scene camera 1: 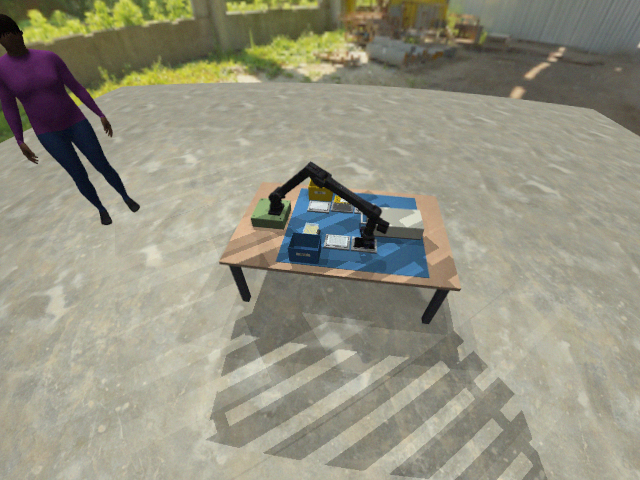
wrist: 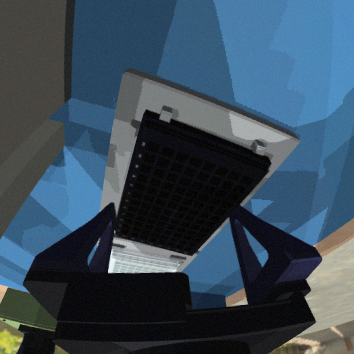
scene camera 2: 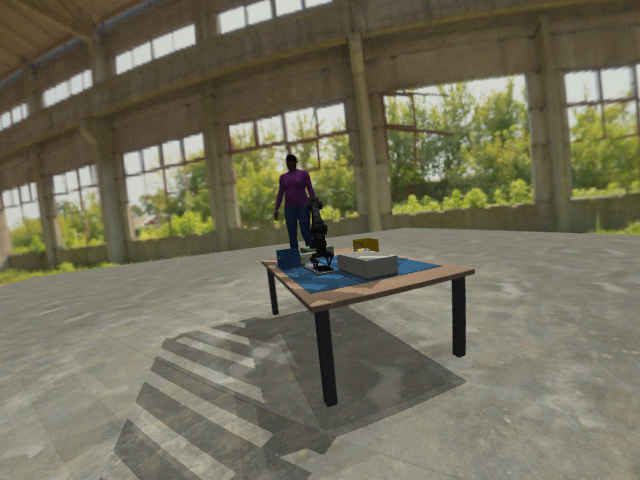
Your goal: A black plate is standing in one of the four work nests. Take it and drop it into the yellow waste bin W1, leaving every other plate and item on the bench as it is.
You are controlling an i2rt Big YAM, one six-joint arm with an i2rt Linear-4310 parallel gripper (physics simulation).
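Frame: origin at the arm's base, x ahead, y left, z up, level; millimetres.
Seen in the pictures: gripper, fingertip midpoint: [scene camera 1: 363,242] [wrist: 173,207] [scene camera 2: 322,268]; arm's base at its link origin: [scene camera 1: 276,209] [wrist: 42,330].
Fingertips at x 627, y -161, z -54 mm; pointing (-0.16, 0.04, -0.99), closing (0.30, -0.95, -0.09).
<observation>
Offsets run from my fingertips to a thing's top centre.
The black plate {9 mm up, 5 mm ahead, 0 mm left} [scene camera 1: 364,242] [wrist: 192,185] lies flat in a light grey nest {1 mm down, 4 mm ahead, 1 mm right} [wrist: 215,117], the front nest farther from the arm's base. It is dark with a grid of wells; small clips stand around it. My gripper [scene camera 1: 366,239] [scene camera 2: 322,264] [wrist: 173,207] is open and empty, low over the plate. In the wrist view its fingertips show on either side of the plate's near part; whether they touch it I cannot tell. The yellow waste bin {97 mm up, 369 mm back, 489 mm left} [scene camera 1: 320,193] [scene camera 2: 366,242] stands at the back of the blue mat, partly behind the arm in scene camera 1.
A white plate {4 mm up, 170 mm back, 8 mm right} [scene camera 1: 337,241] [wrist: 145,264] sits in the neighbouring nest. A blue bin {97 mm up, 349 mm back, 148 mm right} [scene camera 1: 305,250] [scene camera 2: 287,258] stands at the front. A large grey box {83 mm up, 207 mm ahead, 201 mm left} [scene camera 1: 405,230] [scene camera 2: 368,266] [wrist: 32,60] is close beside the gripper. Another white plate {3 mm down, 355 mm back, 336 mm left} [scene camera 1: 318,206] lies before the yellow bin. A person [scene camera 1: 51,93] [scene camera 2: 294,191] stands beyond the table.
</observation>
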